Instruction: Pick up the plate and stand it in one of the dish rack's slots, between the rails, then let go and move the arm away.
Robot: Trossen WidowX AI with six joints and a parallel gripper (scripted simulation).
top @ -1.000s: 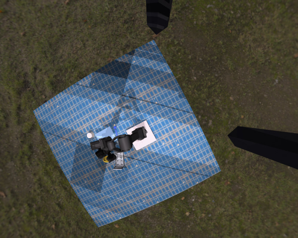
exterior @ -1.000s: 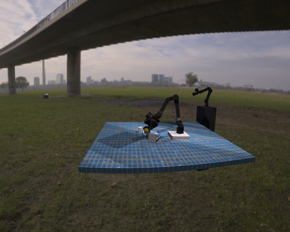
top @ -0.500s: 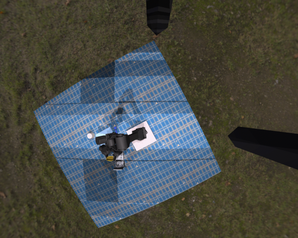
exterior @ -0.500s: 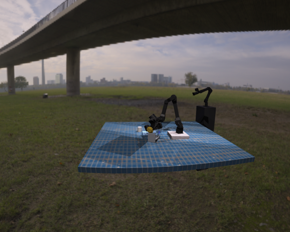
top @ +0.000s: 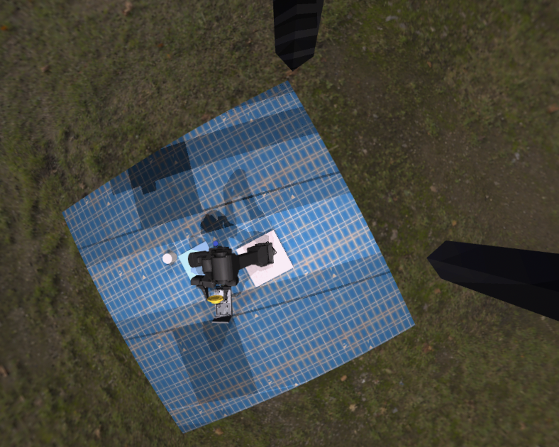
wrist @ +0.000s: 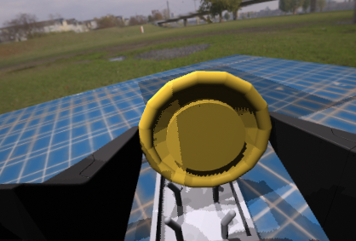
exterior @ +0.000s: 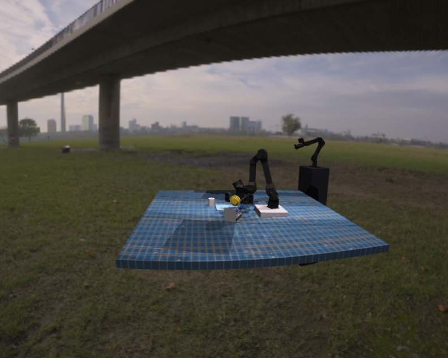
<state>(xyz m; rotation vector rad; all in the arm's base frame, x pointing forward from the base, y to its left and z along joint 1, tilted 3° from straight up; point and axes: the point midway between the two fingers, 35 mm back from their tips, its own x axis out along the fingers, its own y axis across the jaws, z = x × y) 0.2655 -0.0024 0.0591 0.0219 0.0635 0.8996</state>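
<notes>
My gripper tip is now 70 mm above the dish rack, 40 mm to the right of it and 20 mm short of it. From my gripper tip the other things lie so: white cup (270 mm to the right, 80 mm ahead, 70 mm below); then yellow plate (10 mm to the right); then blue spoon (170 mm to the right, 110 mm behind, 90 mm below).
</notes>
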